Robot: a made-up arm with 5 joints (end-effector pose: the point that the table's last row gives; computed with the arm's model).
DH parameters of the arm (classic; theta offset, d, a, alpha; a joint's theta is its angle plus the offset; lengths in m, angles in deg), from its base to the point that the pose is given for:
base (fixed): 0 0 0 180
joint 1: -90 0.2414 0.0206 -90
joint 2: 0 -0.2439 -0.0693 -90
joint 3: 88.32 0 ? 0
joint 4: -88.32 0.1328 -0.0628 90
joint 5: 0 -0.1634 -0.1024 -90
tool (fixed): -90 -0.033 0 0
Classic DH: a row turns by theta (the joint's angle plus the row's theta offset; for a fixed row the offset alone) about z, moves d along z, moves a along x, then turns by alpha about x.
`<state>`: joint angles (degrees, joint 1 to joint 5).
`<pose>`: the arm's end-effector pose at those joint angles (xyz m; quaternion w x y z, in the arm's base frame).
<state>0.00 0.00 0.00 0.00 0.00</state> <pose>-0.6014 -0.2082 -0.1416 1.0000 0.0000 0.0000 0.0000</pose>
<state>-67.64 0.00 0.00 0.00 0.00</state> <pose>-0.0362 -0.6354 -0.1416 0.8308 0.0000 0.0000 0.5566</pose>
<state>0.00 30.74 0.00 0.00 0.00</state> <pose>-0.6014 -0.2271 -0.2726 0.9642 0.2651 0.0000 0.0000</pose>
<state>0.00 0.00 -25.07 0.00 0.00</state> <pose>-0.6353 -0.0417 -0.1416 0.9762 0.0000 0.0000 -0.2170</pose>
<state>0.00 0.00 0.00 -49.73 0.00</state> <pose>-0.6697 -0.0251 -0.1416 0.9073 0.0000 0.0000 -0.4205</pose>
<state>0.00 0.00 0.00 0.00 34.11</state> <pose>-0.6014 -0.1721 -0.1933 0.9560 0.2933 0.0000 0.0000</pose>
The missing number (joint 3, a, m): 0.1942
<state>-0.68 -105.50 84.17 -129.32 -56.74</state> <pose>-0.4917 0.2745 -0.0547 0.1446 -0.9114 -0.1639 -0.3488</pose>
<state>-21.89 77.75 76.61 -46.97 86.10</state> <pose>-0.3561 -0.2353 -0.5966 0.0849 0.9362 0.2000 0.2762</pose>
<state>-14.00 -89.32 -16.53 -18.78 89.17</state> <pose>-0.5750 -0.0905 -0.3013 0.9463 0.0357 -0.3011 0.1122</pose>
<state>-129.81 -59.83 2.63 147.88 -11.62</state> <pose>0.0417 -0.2416 -0.1760 0.7118 0.4207 -0.0329 -0.5615</pose>
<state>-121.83 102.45 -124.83 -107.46 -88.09</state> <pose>0.1536 0.1543 -0.2741 0.2846 0.8079 -0.3864 0.3420</pose>
